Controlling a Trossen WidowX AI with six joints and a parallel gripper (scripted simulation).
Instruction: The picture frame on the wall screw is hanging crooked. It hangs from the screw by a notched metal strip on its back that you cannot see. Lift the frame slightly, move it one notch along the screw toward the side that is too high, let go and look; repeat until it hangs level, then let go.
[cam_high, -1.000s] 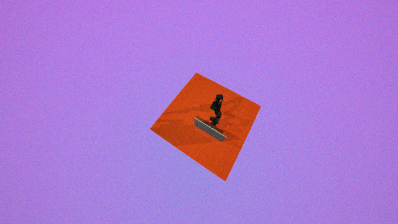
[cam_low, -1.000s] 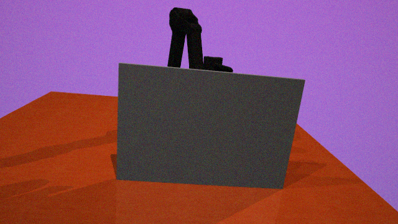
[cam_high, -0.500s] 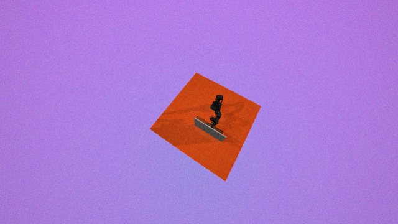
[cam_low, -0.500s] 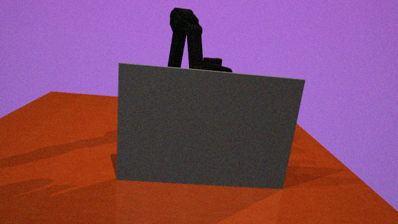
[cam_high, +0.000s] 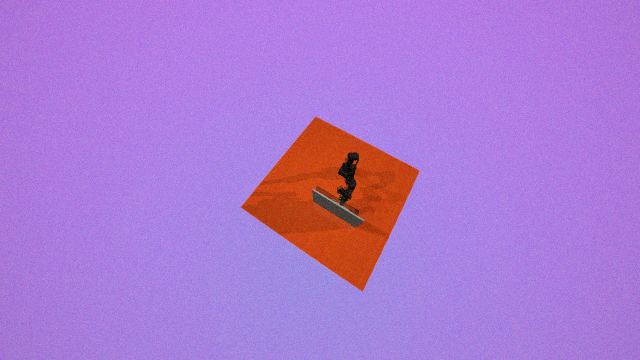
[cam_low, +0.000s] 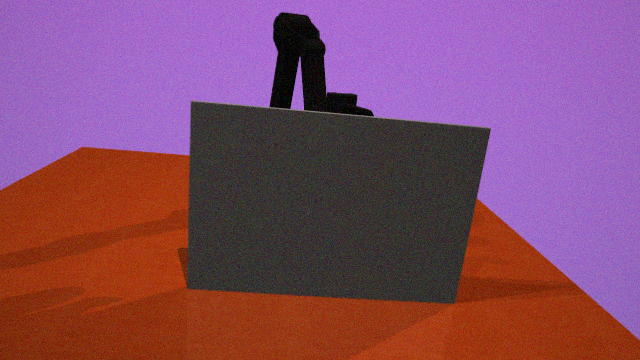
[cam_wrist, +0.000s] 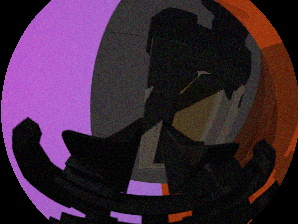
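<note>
The picture frame is 50 mm below my gripper tip and 10 mm to the right of it. The rest, counted from my gripper tip: grey wall panel (70 mm below, 20 mm to the right, 20 mm ahead).
</note>
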